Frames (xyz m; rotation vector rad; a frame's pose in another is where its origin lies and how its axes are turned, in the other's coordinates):
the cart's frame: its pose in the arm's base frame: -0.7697 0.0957 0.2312 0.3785 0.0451 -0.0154
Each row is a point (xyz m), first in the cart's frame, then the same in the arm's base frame.
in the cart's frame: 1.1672 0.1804 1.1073
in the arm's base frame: 0.4460 -0.1538 1.2709
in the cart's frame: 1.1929 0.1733 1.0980
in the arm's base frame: 0.4711 -0.1571 1.2584
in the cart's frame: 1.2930 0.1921 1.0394
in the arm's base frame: 0.5691 -0.1186 1.2063
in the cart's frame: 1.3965 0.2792 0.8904
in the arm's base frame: 0.6684 0.0167 1.0952
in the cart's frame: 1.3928 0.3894 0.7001
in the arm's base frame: 0.6595 0.1895 0.9594
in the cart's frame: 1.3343 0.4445 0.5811
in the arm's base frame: 0.5974 0.2850 0.8721
